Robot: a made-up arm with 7 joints. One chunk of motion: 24 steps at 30 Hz.
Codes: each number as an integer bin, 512 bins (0 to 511) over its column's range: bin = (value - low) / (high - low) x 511, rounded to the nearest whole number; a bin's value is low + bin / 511 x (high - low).
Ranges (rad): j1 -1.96..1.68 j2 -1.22..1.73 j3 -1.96..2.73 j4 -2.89..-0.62 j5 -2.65..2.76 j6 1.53..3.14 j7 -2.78..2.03
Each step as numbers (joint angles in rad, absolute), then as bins.
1 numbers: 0.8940 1.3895 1.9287 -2.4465 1.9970 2.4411 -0.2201
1 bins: 401 452 424 100 439 289 272
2 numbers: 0.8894 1.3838 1.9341 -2.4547 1.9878 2.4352 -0.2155
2 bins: 400 451 424 98 438 287 272
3 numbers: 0.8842 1.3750 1.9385 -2.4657 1.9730 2.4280 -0.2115
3 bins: 399 450 425 96 437 285 273
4 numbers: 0.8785 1.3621 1.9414 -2.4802 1.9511 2.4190 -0.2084
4 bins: 398 447 425 92 435 282 273
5 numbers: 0.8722 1.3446 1.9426 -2.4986 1.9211 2.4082 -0.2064
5 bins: 398 444 425 88 432 279 273
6 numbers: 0.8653 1.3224 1.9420 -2.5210 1.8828 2.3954 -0.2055
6 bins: 397 440 425 83 428 275 274
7 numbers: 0.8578 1.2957 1.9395 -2.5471 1.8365 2.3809 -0.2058
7 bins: 396 436 425 77 424 270 273
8 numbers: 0.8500 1.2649 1.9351 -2.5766 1.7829 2.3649 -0.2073
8 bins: 394 430 424 71 419 265 273
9 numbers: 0.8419 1.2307 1.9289 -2.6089 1.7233 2.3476 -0.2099
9 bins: 393 425 424 63 413 259 273
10 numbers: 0.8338 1.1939 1.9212 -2.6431 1.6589 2.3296 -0.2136
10 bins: 392 418 423 56 407 254 273
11 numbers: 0.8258 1.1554 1.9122 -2.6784 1.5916 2.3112 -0.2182
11 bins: 391 411 422 48 401 248 272
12 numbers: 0.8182 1.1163 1.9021 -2.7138 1.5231 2.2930 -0.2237
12 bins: 390 405 421 40 394 242 272
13 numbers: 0.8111 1.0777 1.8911 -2.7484 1.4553 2.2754 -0.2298
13 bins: 389 398 420 32 388 237 271
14 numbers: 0.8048 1.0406 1.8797 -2.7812 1.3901 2.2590 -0.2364
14 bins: 388 392 418 24 382 231 270
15 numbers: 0.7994 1.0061 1.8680 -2.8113 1.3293 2.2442 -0.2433
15 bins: 387 386 417 18 376 227 269
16 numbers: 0.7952 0.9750 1.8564 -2.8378 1.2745 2.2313 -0.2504
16 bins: 387 380 416 12 371 223 269
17 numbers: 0.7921 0.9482 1.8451 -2.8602 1.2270 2.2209 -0.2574
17 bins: 386 376 415 7 366 219 268
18 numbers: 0.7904 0.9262 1.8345 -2.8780 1.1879 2.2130 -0.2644
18 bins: 386 372 413 3 363 217 267
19 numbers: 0.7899 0.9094 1.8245 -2.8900 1.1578 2.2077 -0.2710
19 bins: 386 369 412 0 360 215 267
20 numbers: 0.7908 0.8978 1.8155 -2.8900 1.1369 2.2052 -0.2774
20 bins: 386 367 411 0 358 214 266
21 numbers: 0.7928 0.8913 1.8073 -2.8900 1.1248 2.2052 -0.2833
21 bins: 386 366 410 0 357 214 265
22 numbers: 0.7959 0.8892 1.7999 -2.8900 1.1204 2.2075 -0.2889
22 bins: 387 365 410 0 356 215 265
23 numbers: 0.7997 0.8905 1.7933 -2.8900 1.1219 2.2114 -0.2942
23 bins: 387 366 409 0 356 216 264
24 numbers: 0.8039 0.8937 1.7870 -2.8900 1.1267 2.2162 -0.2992
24 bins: 388 366 408 0 357 218 264
